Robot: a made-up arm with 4 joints. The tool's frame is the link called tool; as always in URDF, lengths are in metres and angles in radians. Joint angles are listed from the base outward.
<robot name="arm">
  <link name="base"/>
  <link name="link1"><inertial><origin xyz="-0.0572 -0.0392 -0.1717"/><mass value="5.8"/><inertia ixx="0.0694" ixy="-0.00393" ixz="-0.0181" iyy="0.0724" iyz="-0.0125" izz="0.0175"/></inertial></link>
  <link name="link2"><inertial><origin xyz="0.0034 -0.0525 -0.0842"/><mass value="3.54"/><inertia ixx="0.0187" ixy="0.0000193" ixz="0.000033" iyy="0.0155" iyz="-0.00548" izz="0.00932"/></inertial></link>
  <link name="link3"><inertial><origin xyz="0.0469 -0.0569 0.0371"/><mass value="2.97"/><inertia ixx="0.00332" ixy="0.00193" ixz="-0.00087" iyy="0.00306" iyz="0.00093" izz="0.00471"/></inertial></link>
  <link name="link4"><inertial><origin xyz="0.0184 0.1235 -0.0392"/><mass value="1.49"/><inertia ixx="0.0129" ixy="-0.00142" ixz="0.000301" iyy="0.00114" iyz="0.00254" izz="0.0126"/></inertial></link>
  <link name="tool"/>
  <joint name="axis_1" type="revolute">
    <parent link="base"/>
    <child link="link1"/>
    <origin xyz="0 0 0.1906"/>
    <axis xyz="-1 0 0"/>
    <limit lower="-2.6" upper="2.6"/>
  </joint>
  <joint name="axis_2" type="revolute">
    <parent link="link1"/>
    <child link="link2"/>
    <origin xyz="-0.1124 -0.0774 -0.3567"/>
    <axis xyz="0 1 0"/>
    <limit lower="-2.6" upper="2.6"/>
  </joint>
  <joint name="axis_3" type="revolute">
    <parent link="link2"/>
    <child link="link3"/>
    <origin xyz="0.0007 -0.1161 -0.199"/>
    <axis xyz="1 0 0"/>
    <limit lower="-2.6" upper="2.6"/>
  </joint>
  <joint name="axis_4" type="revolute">
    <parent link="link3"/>
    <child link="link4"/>
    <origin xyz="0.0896 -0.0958 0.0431"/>
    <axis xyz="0 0 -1"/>
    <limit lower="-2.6" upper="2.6"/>
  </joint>
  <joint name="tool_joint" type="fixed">
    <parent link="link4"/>
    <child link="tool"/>
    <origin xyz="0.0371 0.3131 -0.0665"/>
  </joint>
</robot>
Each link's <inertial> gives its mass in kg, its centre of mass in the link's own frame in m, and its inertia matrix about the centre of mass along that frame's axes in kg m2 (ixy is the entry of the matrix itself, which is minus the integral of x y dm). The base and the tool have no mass. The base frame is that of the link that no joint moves.
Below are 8 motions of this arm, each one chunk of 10 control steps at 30 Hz.
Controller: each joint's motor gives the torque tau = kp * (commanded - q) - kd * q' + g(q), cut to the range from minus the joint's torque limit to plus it. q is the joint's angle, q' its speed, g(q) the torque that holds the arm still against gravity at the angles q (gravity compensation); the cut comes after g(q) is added. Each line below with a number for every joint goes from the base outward.
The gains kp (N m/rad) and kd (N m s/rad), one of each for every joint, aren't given. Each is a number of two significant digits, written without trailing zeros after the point. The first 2 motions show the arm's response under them.
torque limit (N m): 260 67 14 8.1
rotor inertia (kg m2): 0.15 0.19 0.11 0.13
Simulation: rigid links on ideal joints. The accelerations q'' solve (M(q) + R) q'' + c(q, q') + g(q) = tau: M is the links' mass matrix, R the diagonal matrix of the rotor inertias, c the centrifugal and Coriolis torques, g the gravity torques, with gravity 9.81 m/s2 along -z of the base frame. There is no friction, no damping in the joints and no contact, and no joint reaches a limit. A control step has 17 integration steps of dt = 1/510 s. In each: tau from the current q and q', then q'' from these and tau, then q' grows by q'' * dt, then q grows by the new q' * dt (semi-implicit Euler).
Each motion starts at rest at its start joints. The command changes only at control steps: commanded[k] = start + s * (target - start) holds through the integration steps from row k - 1 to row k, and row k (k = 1, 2, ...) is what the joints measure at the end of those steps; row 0 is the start. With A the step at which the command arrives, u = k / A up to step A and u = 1 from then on. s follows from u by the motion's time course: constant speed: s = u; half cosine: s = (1 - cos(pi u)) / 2; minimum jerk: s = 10 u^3 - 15 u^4 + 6 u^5; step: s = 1 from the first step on.
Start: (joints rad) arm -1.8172 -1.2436 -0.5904 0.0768
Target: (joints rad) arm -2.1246 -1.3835 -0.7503 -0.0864
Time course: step
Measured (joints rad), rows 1 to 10:
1: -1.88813 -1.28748 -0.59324 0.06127
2: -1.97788 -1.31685 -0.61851 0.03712
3: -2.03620 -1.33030 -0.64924 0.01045
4: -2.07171 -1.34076 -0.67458 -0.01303
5: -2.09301 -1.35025 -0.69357 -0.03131
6: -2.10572 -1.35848 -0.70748 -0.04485
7: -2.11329 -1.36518 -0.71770 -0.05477
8: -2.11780 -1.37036 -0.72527 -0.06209
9: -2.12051 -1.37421 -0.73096 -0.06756
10: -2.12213 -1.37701 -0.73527 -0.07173
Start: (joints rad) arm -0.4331 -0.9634 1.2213 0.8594
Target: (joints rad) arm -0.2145 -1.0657 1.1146 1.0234
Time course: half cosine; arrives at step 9
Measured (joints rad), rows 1 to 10:
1: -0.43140 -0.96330 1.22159 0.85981
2: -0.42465 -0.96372 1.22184 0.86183
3: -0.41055 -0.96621 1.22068 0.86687
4: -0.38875 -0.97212 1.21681 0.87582
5: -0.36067 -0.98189 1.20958 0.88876
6: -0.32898 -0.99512 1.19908 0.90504
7: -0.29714 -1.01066 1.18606 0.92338
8: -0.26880 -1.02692 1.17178 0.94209
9: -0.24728 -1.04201 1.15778 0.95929
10: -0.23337 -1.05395 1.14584 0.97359
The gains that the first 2 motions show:
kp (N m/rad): 1800 200 44 42
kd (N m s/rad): 140 20 7.2 6.7
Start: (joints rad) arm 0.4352 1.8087 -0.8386 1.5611
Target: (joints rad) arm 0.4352 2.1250 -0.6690 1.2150
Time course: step
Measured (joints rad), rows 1 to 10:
1: 0.43277 1.86344 -0.82509 1.54379
2: 0.43322 1.93928 -0.79961 1.49133
3: 0.43453 2.00073 -0.77223 1.43366
4: 0.43550 2.04452 -0.74855 1.38367
5: 0.43597 2.07396 -0.72989 1.34376
6: 0.43609 2.09311 -0.71570 1.31294
7: 0.43602 2.10530 -0.70500 1.28948
8: 0.43588 2.11295 -0.69691 1.27171
9: 0.43572 2.11771 -0.69075 1.25826
10: 0.43559 2.12063 -0.68601 1.24807

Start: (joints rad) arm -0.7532 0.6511 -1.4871 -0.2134
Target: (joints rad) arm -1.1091 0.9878 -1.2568 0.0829
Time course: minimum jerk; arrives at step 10
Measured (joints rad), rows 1 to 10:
1: -0.75393 0.65170 -1.48668 -0.21310
2: -0.75906 0.65588 -1.48394 -0.21093
3: -0.77388 0.66784 -1.47673 -0.20440
4: -0.80208 0.69058 -1.46396 -0.19120
5: -0.84382 0.72438 -1.44593 -0.17023
6: -0.89550 0.76669 -1.42409 -0.14209
7: -0.95072 0.81281 -1.40060 -0.10913
8: -1.00201 0.85716 -1.37784 -0.07492
9: -1.04302 0.89480 -1.35777 -0.04320
10: -1.07088 0.92316 -1.34112 -0.01654

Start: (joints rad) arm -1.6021 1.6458 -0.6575 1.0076
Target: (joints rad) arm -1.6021 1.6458 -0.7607 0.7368
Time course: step
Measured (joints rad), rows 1 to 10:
1: -1.60145 1.64443 -0.66960 0.98437
2: -1.60151 1.64388 -0.68659 0.94116
3: -1.60187 1.64434 -0.70152 0.89928
4: -1.60213 1.64506 -0.71370 0.86400
5: -1.60226 1.64567 -0.72341 0.83572
6: -1.60230 1.64609 -0.73111 0.81351
7: -1.60229 1.64633 -0.73722 0.79622
8: -1.60227 1.64643 -0.74206 0.78280
9: -1.60225 1.64644 -0.74590 0.77242
10: -1.60222 1.64640 -0.74895 0.76438

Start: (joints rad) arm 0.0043 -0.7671 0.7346 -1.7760
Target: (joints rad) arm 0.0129 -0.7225 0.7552 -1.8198
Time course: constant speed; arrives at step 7
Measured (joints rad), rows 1 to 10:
1: 0.00464 -0.76600 0.73506 -1.77661
2: 0.00534 -0.76335 0.73599 -1.77825
3: 0.00626 -0.75946 0.73728 -1.78088
4: 0.00730 -0.75469 0.73887 -1.78431
5: 0.00842 -0.74934 0.74072 -1.78836
6: 0.00957 -0.74360 0.74279 -1.79291
7: 0.01076 -0.73763 0.74503 -1.79783
8: 0.01161 -0.73259 0.74695 -1.80244
9: 0.01213 -0.72901 0.74851 -1.80623
10: 0.01242 -0.72662 0.74981 -1.80923

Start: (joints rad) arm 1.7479 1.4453 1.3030 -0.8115
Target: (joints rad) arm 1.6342 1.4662 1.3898 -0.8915
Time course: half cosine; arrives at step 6
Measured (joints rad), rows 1 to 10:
1: 1.74586 1.44616 1.30310 -0.81222
2: 1.73815 1.44878 1.30442 -0.81509
3: 1.72326 1.45257 1.30879 -0.82100
4: 1.70294 1.45630 1.31704 -0.82966
5: 1.68128 1.45885 1.32849 -0.83980
6: 1.66331 1.45965 1.34123 -0.84959
7: 1.65133 1.45952 1.35281 -0.85783
8: 1.64412 1.45974 1.36186 -0.86454
9: 1.63989 1.46053 1.36860 -0.87001
10: 1.63747 1.46162 1.37359 -0.87447

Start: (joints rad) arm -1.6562 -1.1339 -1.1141 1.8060
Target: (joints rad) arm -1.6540 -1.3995 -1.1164 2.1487
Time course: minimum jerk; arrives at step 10
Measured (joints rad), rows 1 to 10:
1: -1.65621 -1.13430 -1.11407 1.80623
2: -1.65627 -1.13718 -1.11388 1.80804
3: -1.65634 -1.14575 -1.11349 1.81405
4: -1.65634 -1.16264 -1.11303 1.82705
5: -1.65618 -1.18860 -1.11266 1.84878
6: -1.65584 -1.22206 -1.11258 1.87914
7: -1.65534 -1.25951 -1.11289 1.91603
8: -1.65477 -1.29633 -1.11362 1.95587
9: -1.65425 -1.32811 -1.11464 1.99445
10: -1.65388 -1.35221 -1.11574 2.02828

